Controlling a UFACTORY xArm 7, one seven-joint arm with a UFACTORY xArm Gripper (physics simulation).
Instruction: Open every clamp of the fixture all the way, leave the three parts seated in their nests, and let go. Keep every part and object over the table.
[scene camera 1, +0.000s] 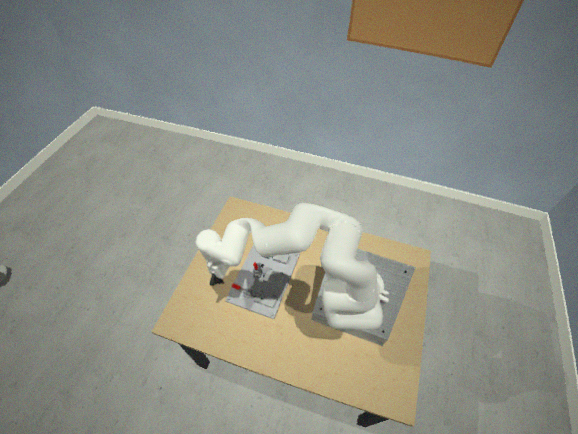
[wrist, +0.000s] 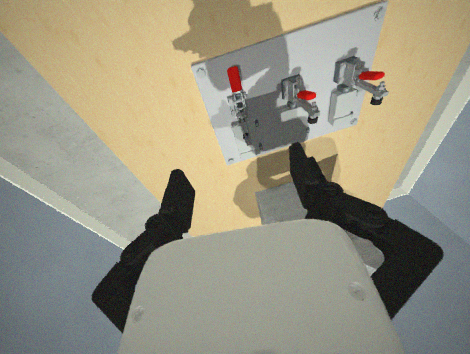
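Observation:
The fixture plate (scene camera 1: 246, 302) (wrist: 320, 45) lies on the table with three red-handled clamps. In the wrist view, the left clamp (wrist: 237, 100) has its red handle laid back along the plate and its arm down over its nest, so it looks closed. The middle clamp (wrist: 292, 90) and the right clamp (wrist: 350, 72) have their arms swung up, tips off the parts. A pale part (wrist: 342, 106) sits in the right nest; the other two parts are in shadow and hard to make out. My gripper (scene camera 1: 216, 281) (wrist: 237, 169) is open and empty, above and beside the plate, touching no clamp.
The wooden table (scene camera 1: 300, 350) (wrist: 125, 85) carries the grey base plate (scene camera 1: 400, 280) (wrist: 280, 202) of the arm at the right in the scene view. My arm (scene camera 1: 282, 237) spans over the fixture and hides its far end there. The table's left edge is near the gripper.

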